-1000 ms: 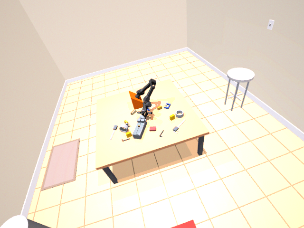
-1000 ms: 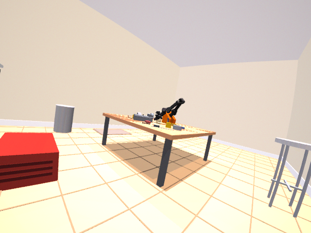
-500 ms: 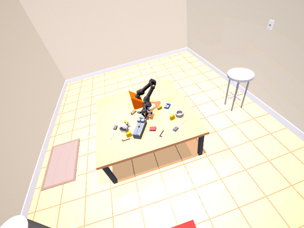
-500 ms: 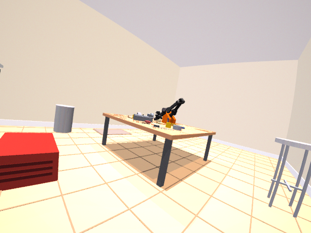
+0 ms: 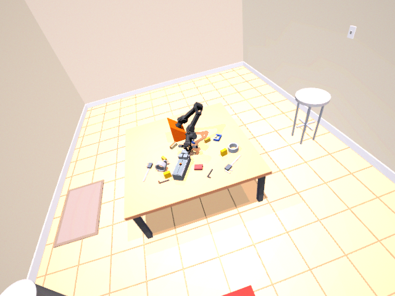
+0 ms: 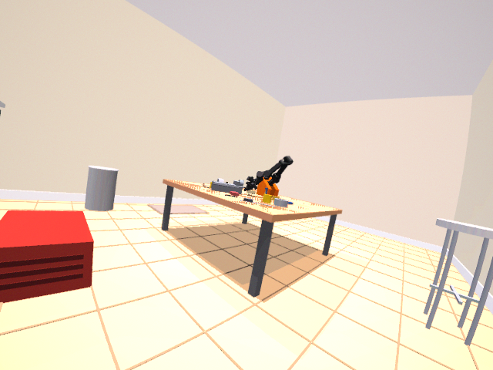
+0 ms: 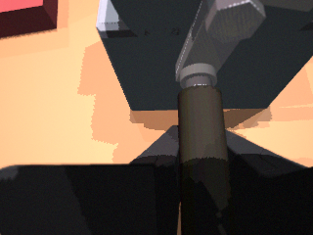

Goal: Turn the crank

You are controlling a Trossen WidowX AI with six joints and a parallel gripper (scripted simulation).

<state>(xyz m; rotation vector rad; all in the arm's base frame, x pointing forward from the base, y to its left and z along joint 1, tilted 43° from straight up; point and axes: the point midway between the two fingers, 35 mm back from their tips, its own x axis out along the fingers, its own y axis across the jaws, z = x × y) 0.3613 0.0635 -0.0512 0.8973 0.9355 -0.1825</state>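
Right now my gripper tip is 30 mm below the dark crank handle, 20 mm past it and 10 mm to the right of it. The rest, counted from my gripper tip: red pointer: 140 mm ahead, 90 mm to the right, 50 mm above; then red block: 180 mm ahead, 60 mm to the left, 20 mm below.
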